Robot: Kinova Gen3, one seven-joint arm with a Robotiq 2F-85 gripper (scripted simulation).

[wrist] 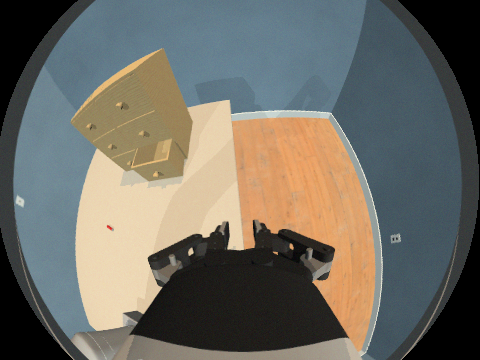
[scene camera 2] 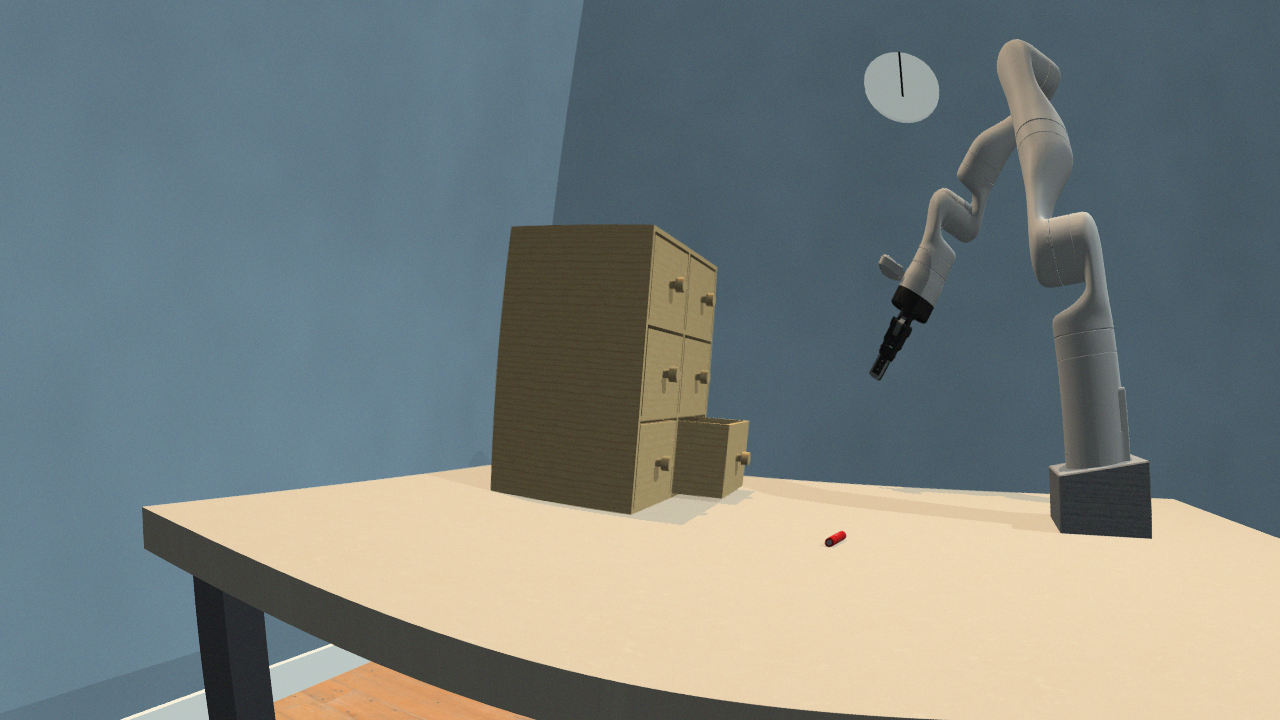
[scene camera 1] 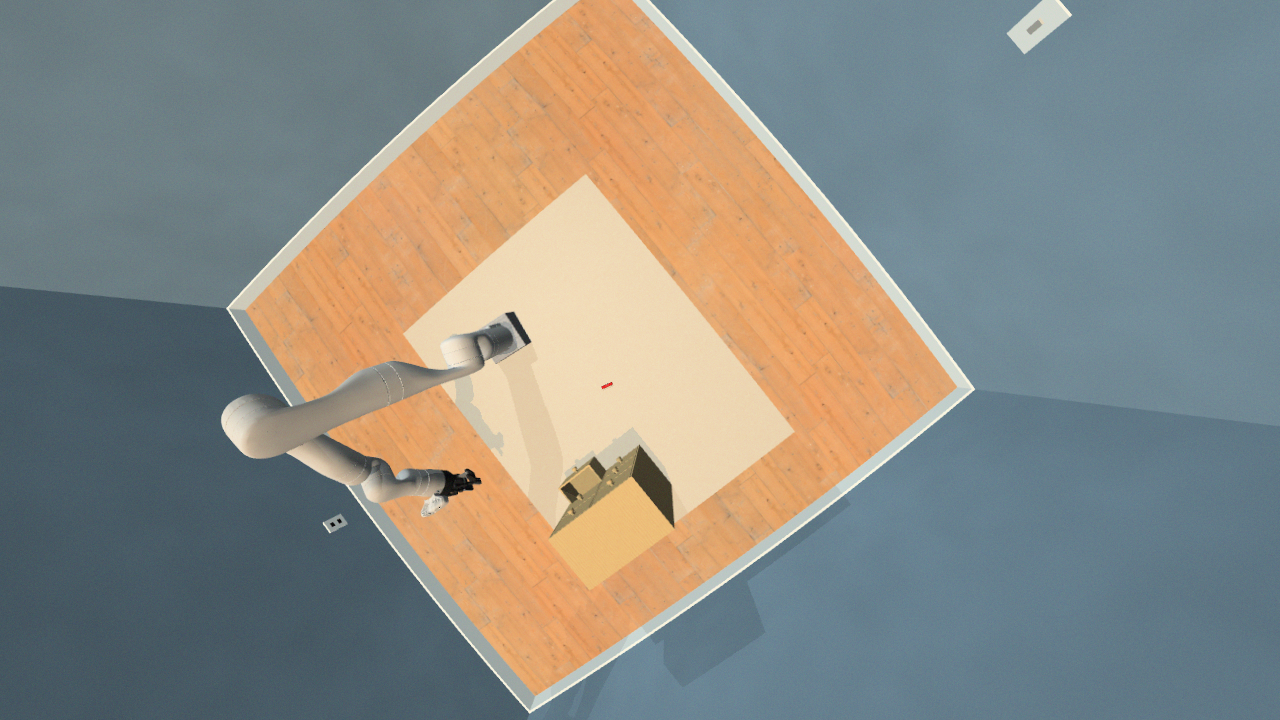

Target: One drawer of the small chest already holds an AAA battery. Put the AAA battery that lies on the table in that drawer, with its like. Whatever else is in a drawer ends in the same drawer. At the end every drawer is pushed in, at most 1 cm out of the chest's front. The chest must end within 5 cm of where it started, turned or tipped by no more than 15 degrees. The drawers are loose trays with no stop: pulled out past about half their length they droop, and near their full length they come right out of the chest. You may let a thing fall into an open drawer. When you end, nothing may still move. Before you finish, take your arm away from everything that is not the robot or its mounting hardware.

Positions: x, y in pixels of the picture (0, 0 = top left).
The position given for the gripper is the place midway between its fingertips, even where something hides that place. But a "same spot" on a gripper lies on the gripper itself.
gripper: wrist; scene camera 2 874, 377; scene camera 1
wooden chest: wrist 154, 74; scene camera 2; scene camera 1
same spot on gripper: (scene camera 1: 466, 486) = (wrist: 254, 233)
same spot on wooden chest: (scene camera 2: 575, 315) = (scene camera 1: 652, 485)
